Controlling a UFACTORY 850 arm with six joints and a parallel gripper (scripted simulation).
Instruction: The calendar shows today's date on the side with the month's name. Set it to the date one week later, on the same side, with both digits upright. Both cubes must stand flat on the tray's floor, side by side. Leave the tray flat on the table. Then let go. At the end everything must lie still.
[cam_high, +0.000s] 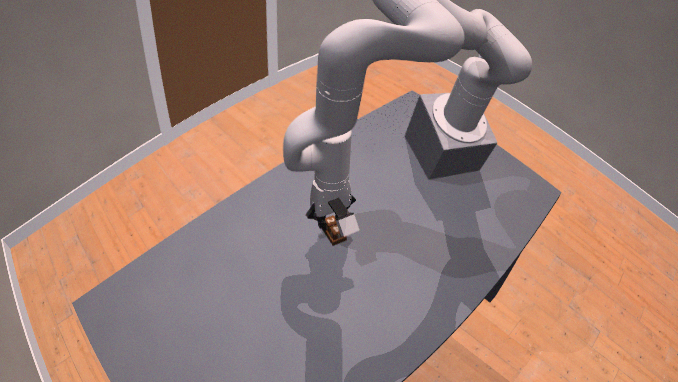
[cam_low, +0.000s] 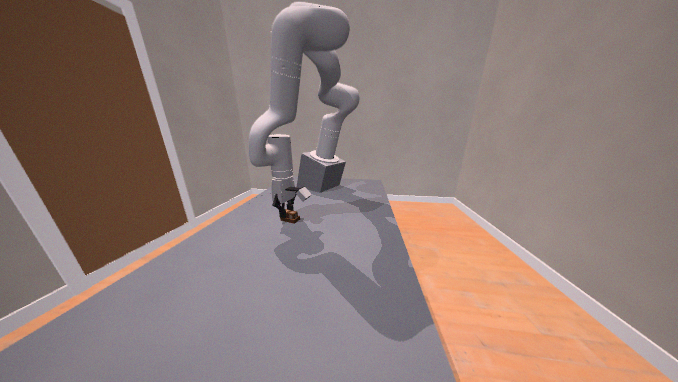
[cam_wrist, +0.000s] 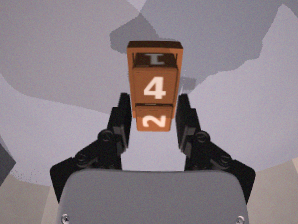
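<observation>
The number cube lies 10 mm below my hand. From my hand the other things lie so: brown wooden calendar tray 20 mm to the left, 30 mm below.
</observation>
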